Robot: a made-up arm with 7 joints. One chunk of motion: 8 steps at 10 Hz.
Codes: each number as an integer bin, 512 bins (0 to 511) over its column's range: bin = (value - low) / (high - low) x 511, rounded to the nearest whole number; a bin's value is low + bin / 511 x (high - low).
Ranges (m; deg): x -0.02..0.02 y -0.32..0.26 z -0.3..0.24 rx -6..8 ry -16..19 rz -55..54
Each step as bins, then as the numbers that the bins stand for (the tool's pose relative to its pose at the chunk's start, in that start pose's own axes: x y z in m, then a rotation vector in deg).
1 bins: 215 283 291 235 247 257
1 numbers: -0.0032 0.0012 0.0075 0.44 0.92 -0.18
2 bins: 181 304 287 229 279 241
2 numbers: -0.0058 0.0250 0.0033 0.27 3.11 -3.59
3 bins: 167 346 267 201 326 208
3 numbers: -0.0069 0.0727 -0.0178 -0.49 6.33 -10.63
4 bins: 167 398 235 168 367 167
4 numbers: -0.0069 0.1317 -0.0517 -1.40 9.14 -19.38
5 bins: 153 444 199 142 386 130
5 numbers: -0.0080 0.1840 -0.0897 -2.11 10.44 -27.27
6 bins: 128 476 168 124 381 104
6 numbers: -0.0100 0.2203 -0.1225 -2.60 10.10 -32.82
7 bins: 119 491 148 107 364 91
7 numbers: -0.0107 0.2373 -0.1436 -3.07 8.93 -35.59
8 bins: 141 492 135 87 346 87
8 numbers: -0.0090 0.2384 -0.1573 -3.62 7.70 -36.44
